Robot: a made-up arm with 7 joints. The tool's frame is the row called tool.
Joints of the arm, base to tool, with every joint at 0 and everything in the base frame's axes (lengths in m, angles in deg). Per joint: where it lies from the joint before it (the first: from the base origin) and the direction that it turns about. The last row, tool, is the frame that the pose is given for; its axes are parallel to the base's.
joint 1: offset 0 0.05 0 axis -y
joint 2: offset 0 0.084 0 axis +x
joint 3: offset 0 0 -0.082 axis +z
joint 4: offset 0 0 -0.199 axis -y
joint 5: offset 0 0 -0.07 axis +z
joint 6: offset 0 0 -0.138 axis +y
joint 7: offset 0 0 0 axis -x
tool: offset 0 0 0
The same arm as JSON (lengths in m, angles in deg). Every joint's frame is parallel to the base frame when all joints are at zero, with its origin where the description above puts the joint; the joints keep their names.
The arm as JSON. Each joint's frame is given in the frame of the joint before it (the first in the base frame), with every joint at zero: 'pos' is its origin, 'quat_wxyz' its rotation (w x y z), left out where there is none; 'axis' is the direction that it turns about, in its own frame. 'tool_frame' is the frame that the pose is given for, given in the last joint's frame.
{"length_unit": "m", "angle_unit": "deg", "joints": [{"joint": "joint 1", "pos": [0.0, 0.05, 0.0], "axis": "-y"}, {"joint": "joint 2", "pos": [0.0, 0.084, 0.0], "axis": "+x"}, {"joint": "joint 3", "pos": [0.0, 0.0, -0.082], "axis": "+z"}, {"joint": "joint 4", "pos": [0.0, 0.0, -0.199], "axis": "-y"}, {"joint": "joint 5", "pos": [0.0, 0.0, -0.07], "axis": "+z"}, {"joint": "joint 6", "pos": [0.0, 0.0, -0.138], "axis": "+y"}, {"joint": "joint 7", "pos": [0.0, 0.0, 0.0], "axis": "-x"}], "tool_frame": {"pos": [0.0, 0.0, 0.0]}}
